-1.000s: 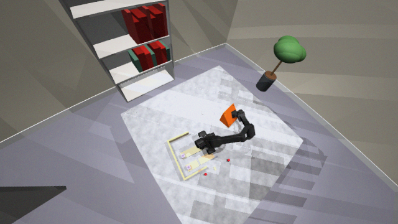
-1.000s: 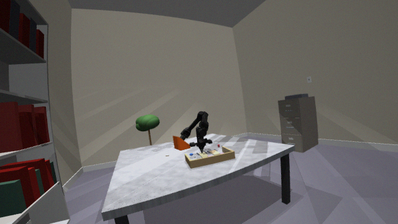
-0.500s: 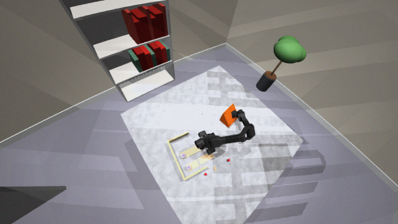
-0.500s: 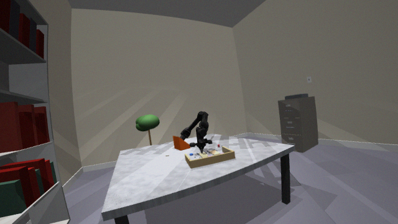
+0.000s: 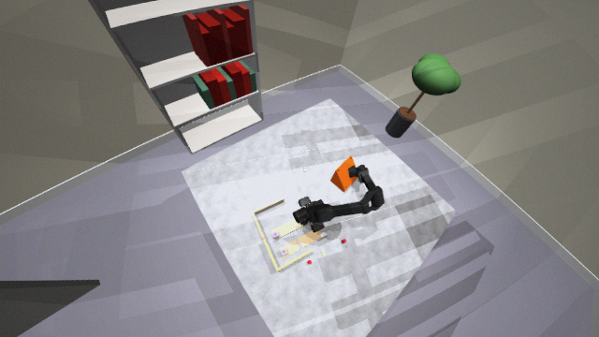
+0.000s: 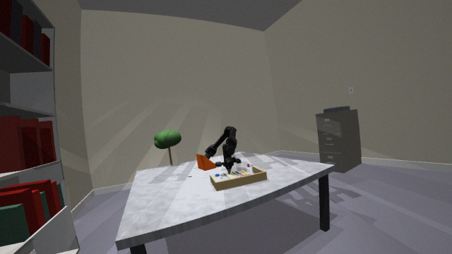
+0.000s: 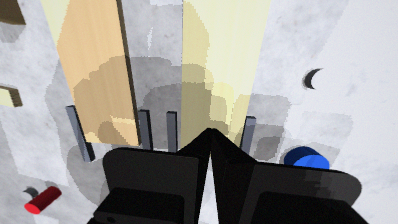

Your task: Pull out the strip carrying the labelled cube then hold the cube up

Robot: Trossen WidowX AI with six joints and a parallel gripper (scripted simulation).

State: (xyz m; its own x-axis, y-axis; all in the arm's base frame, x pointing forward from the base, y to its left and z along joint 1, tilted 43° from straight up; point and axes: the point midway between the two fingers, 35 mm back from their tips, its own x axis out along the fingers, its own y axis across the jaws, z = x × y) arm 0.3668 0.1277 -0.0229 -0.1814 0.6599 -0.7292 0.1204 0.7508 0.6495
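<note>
Right now my gripper tip is 30 mm past the blue disc and 90 mm to the left of it. The rest, counted from my gripper tip: tan chip 40 mm ahead, 200 mm to the left.
</note>
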